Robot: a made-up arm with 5 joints. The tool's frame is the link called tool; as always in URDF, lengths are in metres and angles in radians. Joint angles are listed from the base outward. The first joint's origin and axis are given. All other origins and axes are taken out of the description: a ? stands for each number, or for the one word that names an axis. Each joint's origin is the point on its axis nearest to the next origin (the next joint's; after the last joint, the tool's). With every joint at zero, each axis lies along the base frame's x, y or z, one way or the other. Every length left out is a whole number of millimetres.
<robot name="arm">
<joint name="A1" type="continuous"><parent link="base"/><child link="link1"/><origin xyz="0.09 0.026 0.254" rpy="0 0 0"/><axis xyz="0 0 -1"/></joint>
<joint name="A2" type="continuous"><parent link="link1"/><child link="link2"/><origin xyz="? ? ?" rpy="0 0 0"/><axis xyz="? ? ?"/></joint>
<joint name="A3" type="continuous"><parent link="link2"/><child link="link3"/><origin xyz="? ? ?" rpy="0 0 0"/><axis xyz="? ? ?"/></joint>
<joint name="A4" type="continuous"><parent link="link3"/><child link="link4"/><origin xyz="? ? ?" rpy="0 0 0"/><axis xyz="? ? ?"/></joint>
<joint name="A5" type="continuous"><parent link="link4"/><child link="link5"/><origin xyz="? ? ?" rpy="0 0 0"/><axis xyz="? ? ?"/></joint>
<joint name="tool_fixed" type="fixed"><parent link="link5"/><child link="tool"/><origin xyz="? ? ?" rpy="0 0 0"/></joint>
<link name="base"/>
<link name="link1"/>
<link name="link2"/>
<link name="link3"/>
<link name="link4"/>
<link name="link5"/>
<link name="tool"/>
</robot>
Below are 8 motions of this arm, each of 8 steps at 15 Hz.
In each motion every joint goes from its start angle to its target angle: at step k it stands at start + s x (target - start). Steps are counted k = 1, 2, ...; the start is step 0. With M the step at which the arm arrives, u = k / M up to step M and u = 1 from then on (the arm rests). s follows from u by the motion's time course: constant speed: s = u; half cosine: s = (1 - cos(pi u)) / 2; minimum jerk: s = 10 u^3 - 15 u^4 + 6 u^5.
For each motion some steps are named. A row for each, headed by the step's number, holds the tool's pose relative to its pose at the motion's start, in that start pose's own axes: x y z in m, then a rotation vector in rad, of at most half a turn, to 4 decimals.
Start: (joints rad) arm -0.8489 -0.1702 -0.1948 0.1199 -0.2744
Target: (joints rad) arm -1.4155 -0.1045 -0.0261 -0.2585 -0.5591
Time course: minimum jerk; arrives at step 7
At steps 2, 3, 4, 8:
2: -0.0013 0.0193 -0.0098 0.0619 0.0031 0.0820
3: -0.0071 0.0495 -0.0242 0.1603 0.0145 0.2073
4: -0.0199 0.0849 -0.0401 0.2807 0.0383 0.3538
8: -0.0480 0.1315 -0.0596 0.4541 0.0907 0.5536

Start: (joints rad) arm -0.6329 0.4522 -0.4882 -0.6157 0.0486
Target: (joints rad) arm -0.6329 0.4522 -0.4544 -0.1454 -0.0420
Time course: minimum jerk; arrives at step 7
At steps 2, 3, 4, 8:
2: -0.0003 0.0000 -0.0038 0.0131 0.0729 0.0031
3: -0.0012 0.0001 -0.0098 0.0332 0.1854 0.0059
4: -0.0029 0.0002 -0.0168 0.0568 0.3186 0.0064
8: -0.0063 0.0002 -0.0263 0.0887 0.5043 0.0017

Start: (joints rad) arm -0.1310 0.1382 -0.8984 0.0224 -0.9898
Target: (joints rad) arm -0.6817 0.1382 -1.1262 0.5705 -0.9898
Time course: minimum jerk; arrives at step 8
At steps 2, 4, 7, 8:
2: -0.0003 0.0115 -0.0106 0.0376 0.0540 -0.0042
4: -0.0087 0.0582 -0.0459 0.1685 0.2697 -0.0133
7: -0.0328 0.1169 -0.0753 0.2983 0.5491 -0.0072
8: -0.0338 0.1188 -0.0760 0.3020 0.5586 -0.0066

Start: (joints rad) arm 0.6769 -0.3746 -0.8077 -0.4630 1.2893
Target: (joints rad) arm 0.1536 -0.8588 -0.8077 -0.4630 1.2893
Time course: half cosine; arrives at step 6
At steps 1, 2, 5, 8:
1: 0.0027 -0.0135 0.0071 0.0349 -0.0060 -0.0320
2: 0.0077 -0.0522 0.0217 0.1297 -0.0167 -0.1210
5: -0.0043 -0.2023 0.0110 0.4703 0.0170 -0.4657
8: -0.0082 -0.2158 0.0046 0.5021 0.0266 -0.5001

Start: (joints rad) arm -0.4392 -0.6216 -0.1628 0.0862 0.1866
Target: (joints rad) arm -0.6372 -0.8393 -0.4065 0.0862 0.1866
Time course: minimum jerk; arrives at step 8
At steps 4, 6, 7, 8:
4: -0.0352 -0.0051 0.0609 0.0721 -0.2392 0.0242
6: -0.0717 -0.0179 0.1030 0.1406 -0.4259 0.0320
7: -0.0807 -0.0218 0.1113 0.1570 -0.4666 0.0322
8: -0.0823 -0.0225 0.1128 0.1600 -0.4741 0.0322

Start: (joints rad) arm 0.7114 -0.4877 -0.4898 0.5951 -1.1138
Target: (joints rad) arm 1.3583 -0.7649 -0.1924 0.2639 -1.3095
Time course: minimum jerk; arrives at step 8
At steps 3, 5, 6, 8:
3: -0.0174 -0.0062 0.0200 -0.0198 -0.1830 0.0099
5: -0.0514 -0.0114 0.0396 -0.0840 -0.4655 0.0492
6: -0.0650 -0.0122 0.0428 -0.1193 -0.5664 0.0704
8: -0.0731 -0.0125 0.0435 -0.1436 -0.6252 0.0845

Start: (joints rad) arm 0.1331 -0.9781 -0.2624 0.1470 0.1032
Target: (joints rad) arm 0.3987 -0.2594 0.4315 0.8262 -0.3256
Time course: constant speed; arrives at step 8
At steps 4, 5, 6, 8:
4: 0.0241 -0.0039 -0.2055 0.1192 1.0442 -0.1212
5: 0.0088 -0.0112 -0.2512 0.1523 1.2997 -0.2017
6: -0.0136 -0.0197 -0.2915 0.1847 1.5510 -0.3008
8: -0.0743 -0.0375 -0.3517 0.2421 2.0379 -0.5513

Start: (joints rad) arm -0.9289 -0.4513 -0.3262 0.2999 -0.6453
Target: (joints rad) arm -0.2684 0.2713 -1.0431 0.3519 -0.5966
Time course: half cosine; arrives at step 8
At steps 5, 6, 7, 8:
5: 0.0812 -0.1183 0.0395 -0.2350 -0.2093 -0.3547
6: 0.0862 -0.1556 0.0545 -0.2874 -0.2578 -0.4397
7: 0.0856 -0.1814 0.0656 -0.3219 -0.2901 -0.4969
8: 0.0847 -0.1906 0.0696 -0.3338 -0.3015 -0.5171

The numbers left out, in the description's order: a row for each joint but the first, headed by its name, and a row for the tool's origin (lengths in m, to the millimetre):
A2: xyz 0.048 0.011 0, axis 0 1 0
A3: xyz 0.033 0 0.207, axis 0 1 0
A4: xyz 0.191 0 -0.003, axis 0 1 0
A5: xyz 0.047 0 -0.006, axis -1 0 0
tool: xyz 0 0.027 0.012

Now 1 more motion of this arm.
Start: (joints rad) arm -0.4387 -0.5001 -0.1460 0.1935 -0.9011
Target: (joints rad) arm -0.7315 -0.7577 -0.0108 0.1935 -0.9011
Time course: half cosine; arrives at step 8
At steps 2, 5, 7, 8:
2: -0.0098 0.0083 -0.0019 0.0191 0.0190 0.0379
5: -0.0483 0.0325 -0.0038 0.0962 0.0874 0.1767
7: -0.0681 0.0405 -0.0020 0.1379 0.1201 0.2442
8: -0.0709 0.0414 -0.0017 0.1440 0.1246 0.2537

